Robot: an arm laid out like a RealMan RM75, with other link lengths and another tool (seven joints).
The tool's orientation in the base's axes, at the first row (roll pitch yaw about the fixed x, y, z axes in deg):
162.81 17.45 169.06
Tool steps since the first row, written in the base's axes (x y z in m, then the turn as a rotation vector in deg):
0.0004 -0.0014 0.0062 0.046 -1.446 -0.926
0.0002 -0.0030 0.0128 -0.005 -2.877 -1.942
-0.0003 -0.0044 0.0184 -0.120 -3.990 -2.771
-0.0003 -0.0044 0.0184 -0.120 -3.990 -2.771
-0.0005 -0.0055 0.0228 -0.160 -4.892 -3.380
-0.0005 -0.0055 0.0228 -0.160 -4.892 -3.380
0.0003 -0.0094 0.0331 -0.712 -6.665 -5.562
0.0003 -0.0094 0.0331 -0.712 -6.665 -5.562
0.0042 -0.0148 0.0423 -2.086 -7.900 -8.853
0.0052 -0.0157 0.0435 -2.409 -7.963 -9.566
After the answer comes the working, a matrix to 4 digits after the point.
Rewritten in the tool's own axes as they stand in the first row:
-0.0025 0.0004 -0.0058 -0.027 -1.637 0.518
-0.0046 0.0008 -0.0123 0.066 -3.295 1.090
-0.0060 0.0010 -0.0179 0.221 -4.602 1.544
-0.0060 0.0010 -0.0179 0.221 -4.602 1.544
-0.0074 0.0011 -0.0222 0.278 -5.639 1.873
-0.0074 0.0011 -0.0222 0.278 -5.639 1.873
-0.0119 0.0004 -0.0323 1.128 -7.999 3.257
-0.0119 0.0004 -0.0323 1.128 -7.999 3.257
-0.0193 -0.0018 -0.0406 3.178 -10.236 5.502
-0.0208 -0.0022 -0.0416 3.683 -10.527 6.028

The tool's axes in the first row as the columns of a matrix, in the base's axes (rounded; the answer above uses it unrounded):
-0.9366 0.0943 0.3374
0.1810 0.9548 0.2358
-0.2999 0.2819 -0.9114

